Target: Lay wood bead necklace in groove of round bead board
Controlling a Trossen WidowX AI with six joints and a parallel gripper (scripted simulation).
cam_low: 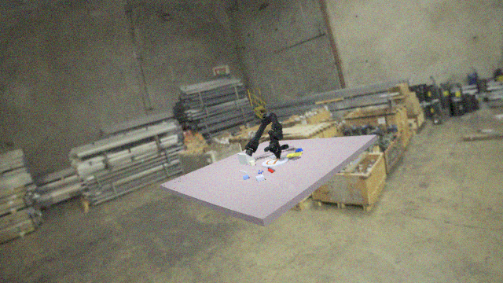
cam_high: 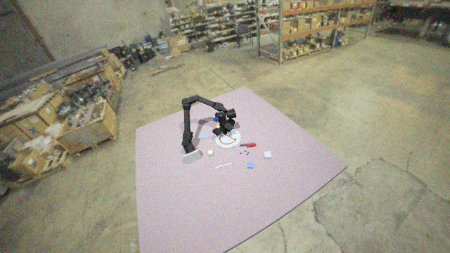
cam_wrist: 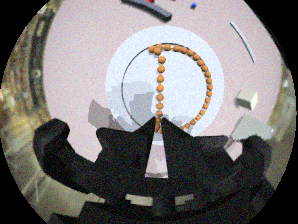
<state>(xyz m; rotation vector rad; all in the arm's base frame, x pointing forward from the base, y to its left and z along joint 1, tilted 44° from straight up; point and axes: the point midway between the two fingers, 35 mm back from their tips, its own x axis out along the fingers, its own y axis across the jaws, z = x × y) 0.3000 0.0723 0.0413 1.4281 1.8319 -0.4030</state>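
Right now my gripper tip is 14 cm to the right of the yellow sheet, 3 cm short of it and 1 cm above it. Round my gripper tip: cream cube (16 cm behind, 14 cm to the right); red-handled tool (18 cm to the right, 12 cm ahead, 1 cm below); grey plate (17 cm behind, 10 cm to the left, 1 cm below).
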